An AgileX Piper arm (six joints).
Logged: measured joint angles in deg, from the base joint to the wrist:
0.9 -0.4 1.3 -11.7 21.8 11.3
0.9 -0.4 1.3 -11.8 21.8 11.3
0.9 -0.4 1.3 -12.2 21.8 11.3
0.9 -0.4 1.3 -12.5 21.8 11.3
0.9 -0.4 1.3 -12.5 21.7 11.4
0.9 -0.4 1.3 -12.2 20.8 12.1
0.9 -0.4 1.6 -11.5 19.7 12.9
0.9 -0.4 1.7 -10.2 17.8 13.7
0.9 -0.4 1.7 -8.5 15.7 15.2
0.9 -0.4 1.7 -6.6 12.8 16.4
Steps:
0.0 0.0 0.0 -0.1 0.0 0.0
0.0 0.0 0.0 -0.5 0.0 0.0
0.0 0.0 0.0 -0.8 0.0 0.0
0.0 0.0 0.0 -0.8 -0.1 0.1
0.0 0.0 0.0 -0.5 -1.0 0.8
0.0 0.0 0.3 0.2 -2.1 1.6
0.0 0.0 0.4 1.5 -4.0 2.4
0.0 0.0 0.4 3.2 -6.1 3.9
0.0 0.0 0.4 5.1 -9.0 5.1

